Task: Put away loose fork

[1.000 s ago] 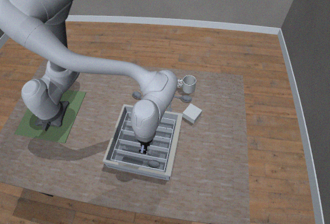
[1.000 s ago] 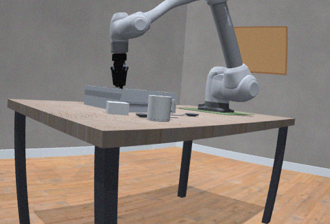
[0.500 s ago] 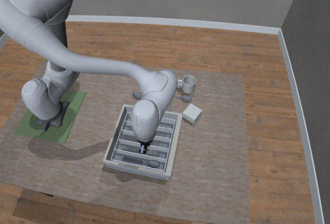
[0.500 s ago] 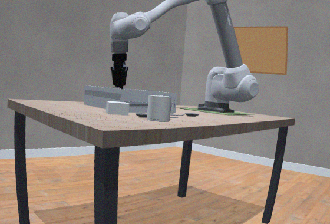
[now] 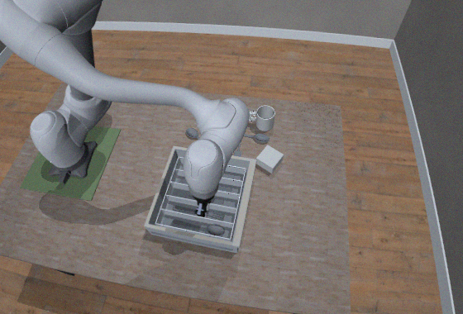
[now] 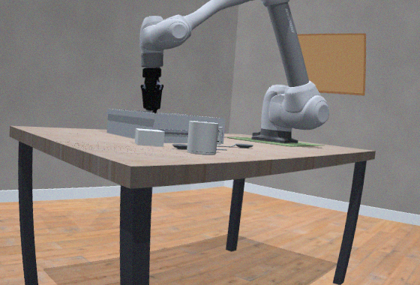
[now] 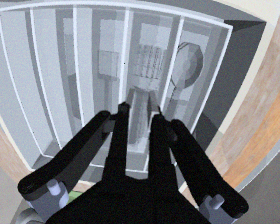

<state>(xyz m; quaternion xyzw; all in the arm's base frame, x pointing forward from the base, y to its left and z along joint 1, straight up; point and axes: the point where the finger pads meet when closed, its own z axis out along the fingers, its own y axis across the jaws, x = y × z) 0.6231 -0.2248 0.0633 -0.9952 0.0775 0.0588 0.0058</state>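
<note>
Right now the tray is 10 mm behind my hand, 60 mm to the left of it and 20 mm below it. Also, from my hand: white box (240 mm ahead, 250 mm to the left, 50 mm below); white mug (220 mm ahead, 440 mm to the left, 30 mm below).
</note>
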